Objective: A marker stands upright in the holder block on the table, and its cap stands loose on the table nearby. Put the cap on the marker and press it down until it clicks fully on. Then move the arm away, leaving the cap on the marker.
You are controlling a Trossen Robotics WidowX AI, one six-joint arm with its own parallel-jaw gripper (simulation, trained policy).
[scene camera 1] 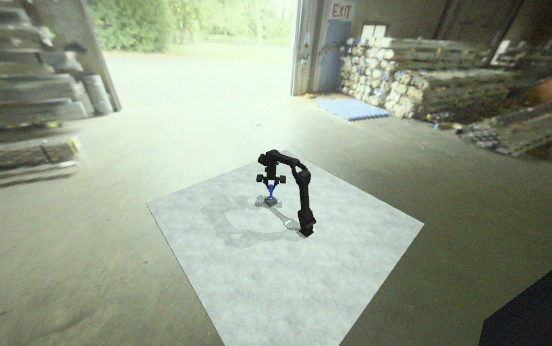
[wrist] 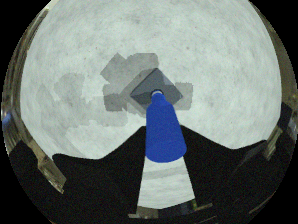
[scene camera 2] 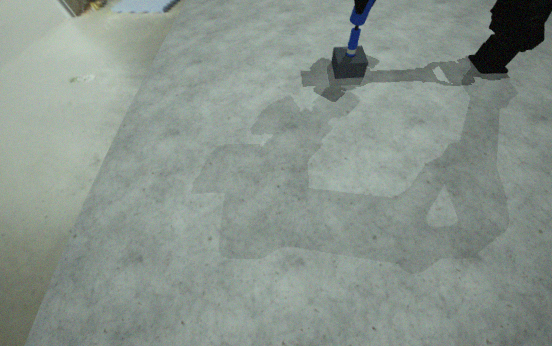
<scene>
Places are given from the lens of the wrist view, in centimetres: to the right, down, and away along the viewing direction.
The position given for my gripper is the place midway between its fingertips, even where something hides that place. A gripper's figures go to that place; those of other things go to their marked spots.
my gripper (wrist: 162, 130): 1, 2, 10
blue cap (wrist: 164, 143): 1, 2, 6
</scene>
